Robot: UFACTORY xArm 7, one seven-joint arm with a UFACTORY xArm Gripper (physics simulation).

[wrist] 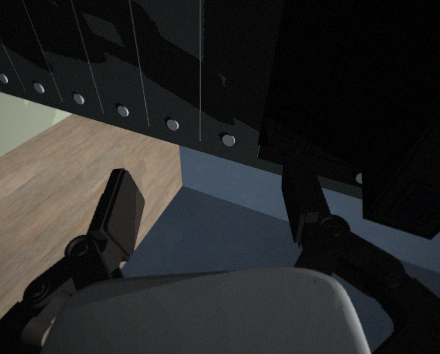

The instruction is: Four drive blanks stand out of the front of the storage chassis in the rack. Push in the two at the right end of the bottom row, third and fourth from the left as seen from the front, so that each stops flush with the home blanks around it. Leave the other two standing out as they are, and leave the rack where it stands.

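Places are measured from the arm's base along level axes (x back, y right, z up), in metres.
Pixels of known places: gripper, fingertip midpoint: [207, 176].
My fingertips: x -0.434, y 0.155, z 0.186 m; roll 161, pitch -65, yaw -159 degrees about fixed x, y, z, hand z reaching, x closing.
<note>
For each thing: its top centre in the pictures, then the offset to it from my fingertips. "spot": a spot on its surface instead.
- storage chassis, surface spot: [170, 95] spot: dy -0.017, dx -0.045, dz -0.048 m
- black block, surface spot: [400, 210] spot: dy -0.023, dx +0.005, dz +0.089 m
The storage chassis [170, 95] shows its dark front across the top of the wrist view, with thin seams between flush blanks and a row of round silver studs along its near edge. At the right, a black block [400, 210] stands out past that edge; it looks like a protruding drive blank. Another very dark area lies left of it, too dark to tell whether a second blank stands out there. My gripper [207, 176] is open and empty. Its right fingertip overlaps the chassis edge in view, close to the dark area; contact cannot be told. The left finger is over the wood surface in view.
A wood-grained surface [60, 165] lies at the left, with a pale green area [25, 117] beyond it. A blue surface [210, 230] shows between and behind the fingers. Heavy shadow covers the upper right. The rack's frame cannot be made out.
</note>
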